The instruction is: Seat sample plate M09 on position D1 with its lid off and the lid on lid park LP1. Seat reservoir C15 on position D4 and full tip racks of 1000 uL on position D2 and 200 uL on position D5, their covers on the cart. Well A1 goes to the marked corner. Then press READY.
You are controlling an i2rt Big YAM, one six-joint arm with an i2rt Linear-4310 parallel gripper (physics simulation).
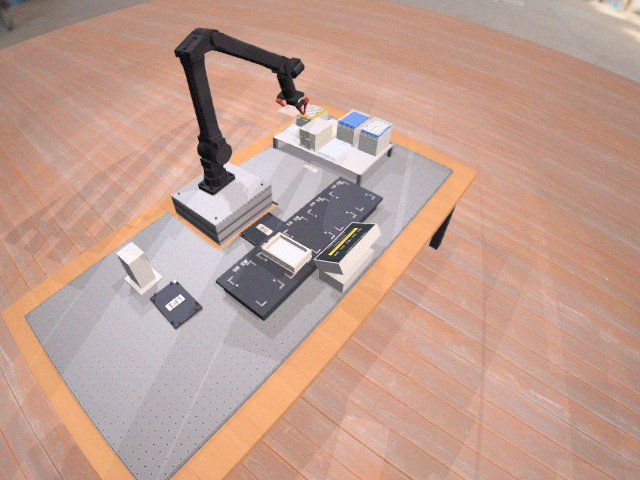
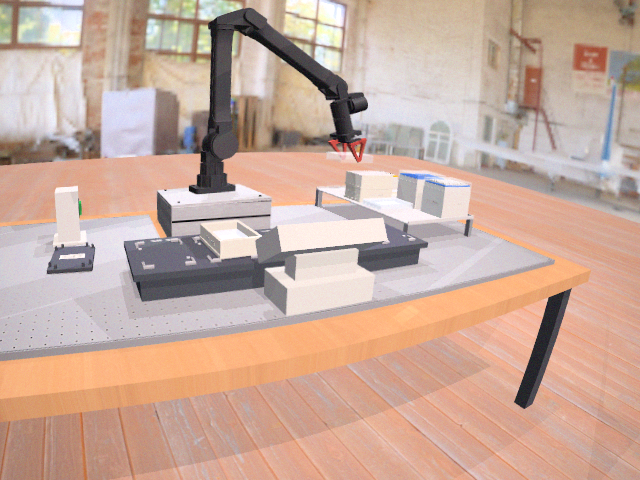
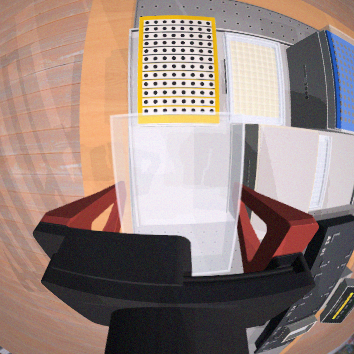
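My gripper (image 1: 293,107) (image 2: 348,156) (image 3: 178,187) is shut on a clear tip rack cover (image 2: 368,158) (image 3: 175,160), held level above the cart's near-left side. The yellow-edged tip rack (image 1: 312,111) (image 3: 177,70) stands uncovered on the cart (image 1: 357,163). A blue tip rack (image 1: 353,119) (image 3: 345,80) and a blue-edged white rack (image 1: 376,128) (image 2: 446,198) stand farther right. A pale well plate (image 3: 255,77) lies between the yellow and blue racks. A cream stack (image 1: 316,133) (image 2: 371,184) stands on the cart; I cannot read which plate or reservoir is which.
The dark deck (image 1: 321,206) (image 2: 165,258) carries a cream open tray (image 1: 272,248) (image 2: 223,246). The display unit (image 1: 347,243) (image 2: 330,235) stands at its front side. Dark park plates (image 1: 191,308) (image 1: 253,236) lie nearby. A cream upright block (image 1: 136,266) (image 2: 67,214) stands at the left.
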